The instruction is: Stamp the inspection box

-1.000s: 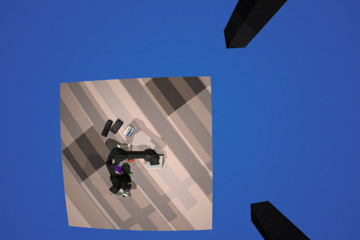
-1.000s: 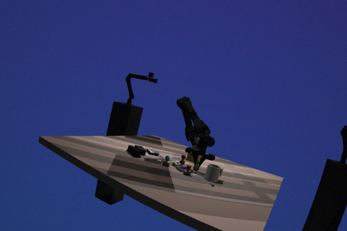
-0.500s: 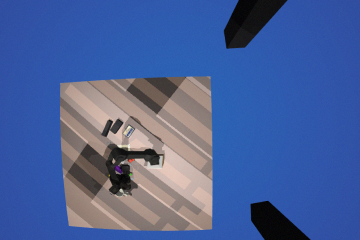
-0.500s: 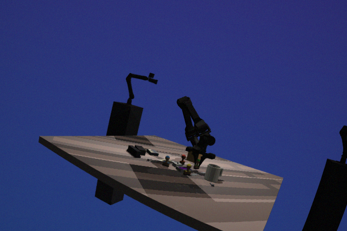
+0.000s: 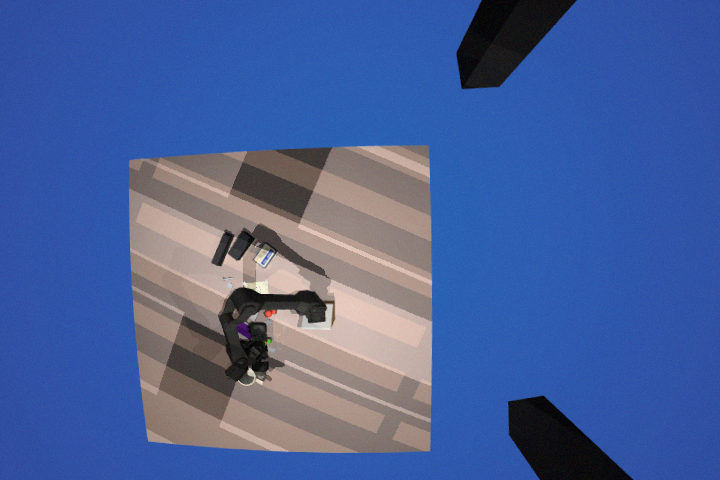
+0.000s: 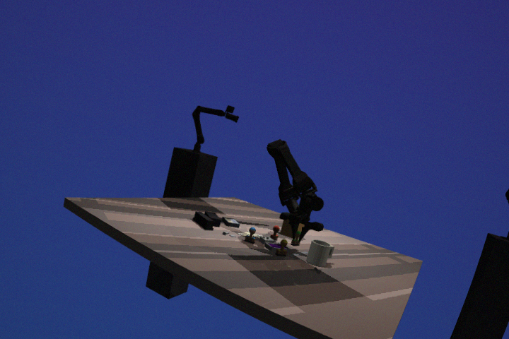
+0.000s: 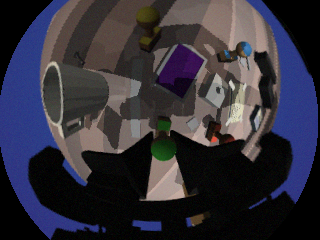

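Now: the purple ink pad 90 mm ahead of my gripper tip, 40 mm to the right of it and 40 mm below it. Round my gripper tip: green-knobbed stamp right at my gripper tip; red-knobbed stamp 30 mm behind, 110 mm to the right, 20 mm below; yellow-knobbed stamp 150 mm ahead, 20 mm below.
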